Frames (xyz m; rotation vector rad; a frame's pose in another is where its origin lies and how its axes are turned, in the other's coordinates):
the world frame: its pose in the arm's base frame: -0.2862 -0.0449 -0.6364 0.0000 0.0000 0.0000
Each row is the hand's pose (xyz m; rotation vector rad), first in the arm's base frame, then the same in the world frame.
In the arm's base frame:
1: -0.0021 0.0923 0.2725 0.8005 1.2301 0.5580
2: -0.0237 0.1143 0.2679 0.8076 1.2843 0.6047
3: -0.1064 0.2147 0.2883 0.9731 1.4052 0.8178
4: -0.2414 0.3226 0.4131 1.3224 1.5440 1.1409
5: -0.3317 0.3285 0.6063 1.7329 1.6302 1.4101
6: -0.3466 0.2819 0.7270 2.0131 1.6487 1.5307
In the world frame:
1: 0.2841 0.1372 0.9089 0.8005 1.2301 0.5580
2: 0.2625 0.1592 0.9043 0.8076 1.2843 0.6047
3: 0.1798 0.2596 0.9247 0.9731 1.4052 0.8178
4: 0.0448 0.3675 1.0495 1.3224 1.5440 1.1409
5: -0.0455 0.3734 1.2427 1.7329 1.6302 1.4101
6: -0.0604 0.3268 1.3634 2.0131 1.6487 1.5307

